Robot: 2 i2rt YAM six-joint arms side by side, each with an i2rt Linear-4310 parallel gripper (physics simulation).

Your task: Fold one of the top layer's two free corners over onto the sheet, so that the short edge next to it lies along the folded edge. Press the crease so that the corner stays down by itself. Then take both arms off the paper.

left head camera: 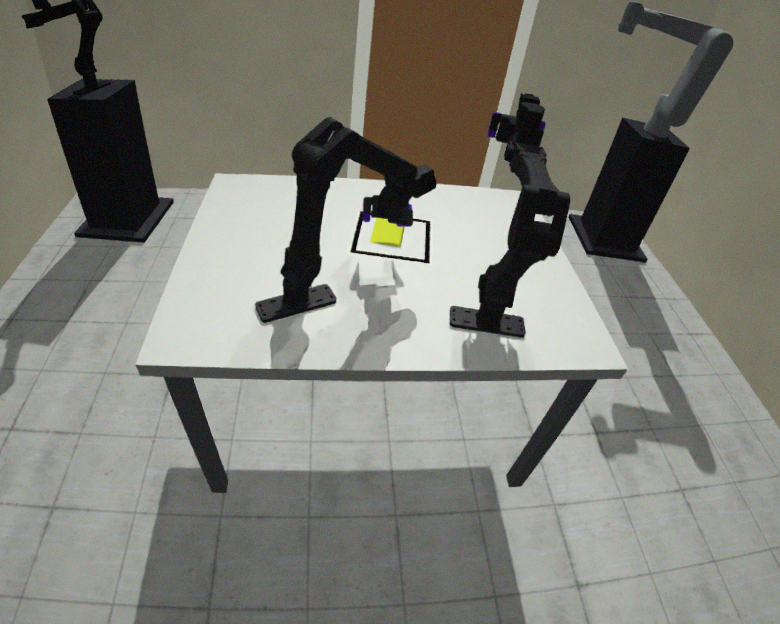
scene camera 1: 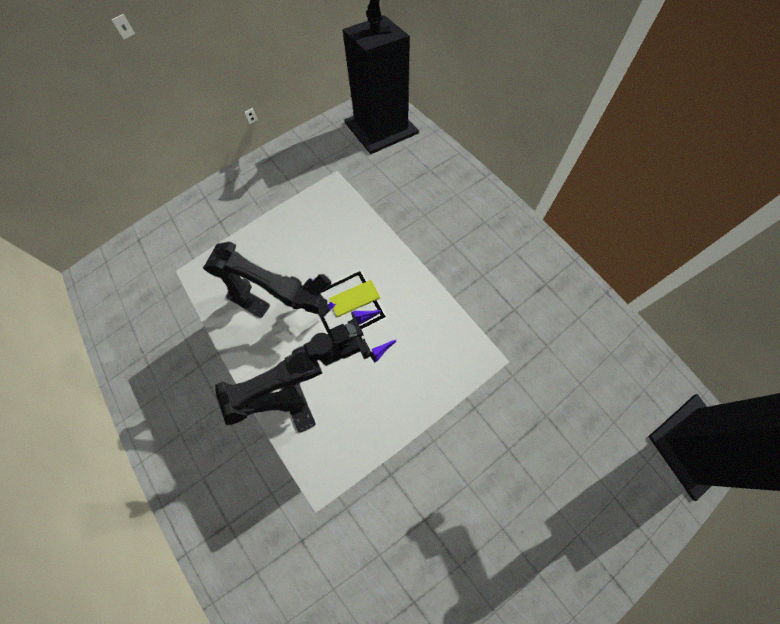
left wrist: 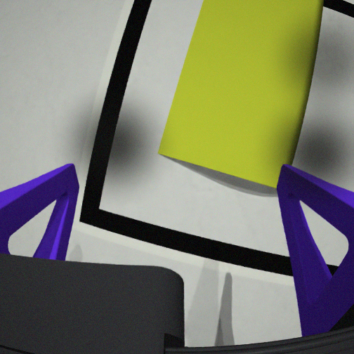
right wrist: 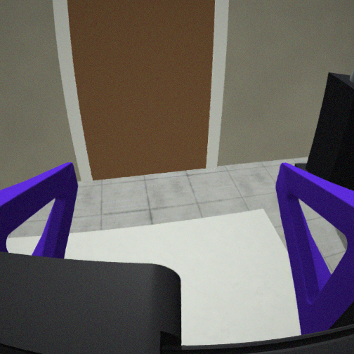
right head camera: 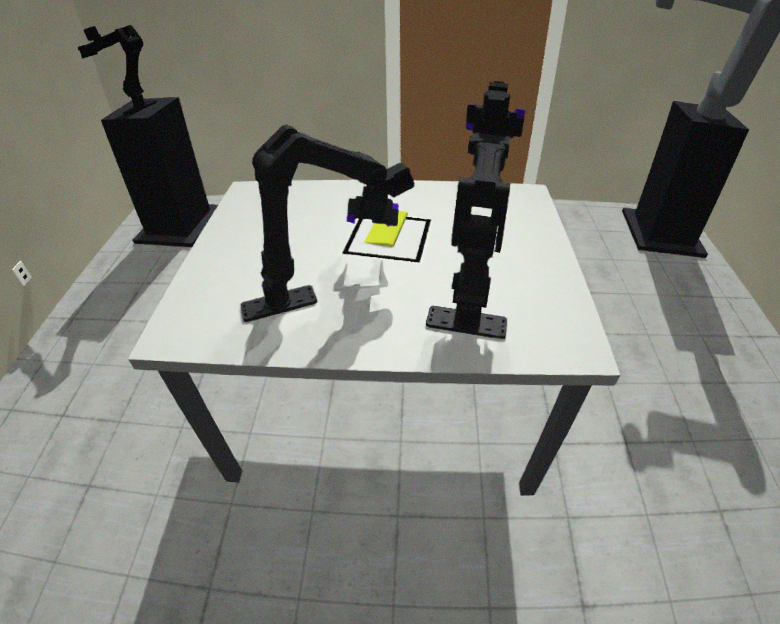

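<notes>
The yellow paper (left head camera: 388, 233) (right head camera: 383, 233) (scene camera 1: 354, 299) (left wrist: 240, 90) lies as a long folded strip inside a black outline (left head camera: 428, 244) (right head camera: 380, 257) (left wrist: 111, 100) on the table. In the left wrist view its right long edge looks rounded; the near short edge bows slightly up over a thin shadow. No turned-over corner shows. My left gripper (left head camera: 387, 221) (right head camera: 372, 216) (left wrist: 177, 175) is open above the near end of the paper; its right fingertip overlaps the near right corner in its wrist view. My right gripper (left head camera: 518, 123) (right head camera: 495, 115) (scene camera 1: 387, 327) (right wrist: 176, 173) is open, raised high, away from the paper.
The white table (left head camera: 221, 260) (right head camera: 214, 273) (scene camera 1: 429, 364) carries both arm bases. A black pedestal (left head camera: 107, 156) (right head camera: 159, 169) (scene camera 1: 380, 84) with another arm stands beyond its left side. A second pedestal (left head camera: 627, 188) (right head camera: 689, 175) with a grey arm stands beyond the right side. A brown door (left head camera: 442, 84) is behind.
</notes>
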